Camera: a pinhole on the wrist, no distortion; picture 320 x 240 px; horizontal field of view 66.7 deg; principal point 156.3 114.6 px. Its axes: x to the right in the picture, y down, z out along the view. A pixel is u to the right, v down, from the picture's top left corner.
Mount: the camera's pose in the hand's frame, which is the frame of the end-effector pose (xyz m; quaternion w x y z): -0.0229 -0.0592 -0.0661 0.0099 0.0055 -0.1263 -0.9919
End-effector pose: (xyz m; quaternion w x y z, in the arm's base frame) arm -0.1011 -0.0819 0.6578 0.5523 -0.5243 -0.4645 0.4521
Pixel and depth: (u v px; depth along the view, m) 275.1 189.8 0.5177
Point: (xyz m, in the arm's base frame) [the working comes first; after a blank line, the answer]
In the camera's frame: 0.2530 0.1601 0.5177

-0.6117 -0.2864 0.7455
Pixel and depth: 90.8 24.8 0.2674
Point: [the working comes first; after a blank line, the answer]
In the camera's frame: -0.0720 -0.0988 0.2674

-0.2618 -0.0076 0.5579
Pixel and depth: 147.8 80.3 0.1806
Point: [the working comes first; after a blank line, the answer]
In the camera's frame: -0.0063 -0.0255 0.1806

-0.2054 -0.0844 0.6481
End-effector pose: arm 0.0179 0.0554 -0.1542 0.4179 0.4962 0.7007 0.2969
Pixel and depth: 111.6 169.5 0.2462
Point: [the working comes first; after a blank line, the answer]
In the camera's frame: -0.0453 0.0556 0.2462

0.1564 0.0579 -0.2904
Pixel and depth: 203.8 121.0 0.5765
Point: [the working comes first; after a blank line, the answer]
In the camera's frame: 0.1126 0.0152 0.5765

0.5066 -0.0563 -0.2907
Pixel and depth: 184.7 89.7 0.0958
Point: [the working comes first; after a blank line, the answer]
In the camera's frame: 0.0112 -0.0098 0.0958

0.0331 0.0133 -0.1768
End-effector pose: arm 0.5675 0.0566 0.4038 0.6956 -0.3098 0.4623 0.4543
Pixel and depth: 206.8 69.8 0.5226
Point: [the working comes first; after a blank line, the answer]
In the camera's frame: 0.1086 -0.0963 0.5226

0.5457 0.4254 0.6895
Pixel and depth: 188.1 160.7 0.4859
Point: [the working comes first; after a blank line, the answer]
In the camera's frame: 0.0636 0.0921 0.4859

0.7330 0.3773 0.6509
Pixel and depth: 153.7 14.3 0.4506
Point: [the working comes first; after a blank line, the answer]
In the camera's frame: -0.0048 -0.1859 0.4506

0.4655 0.4148 0.5498
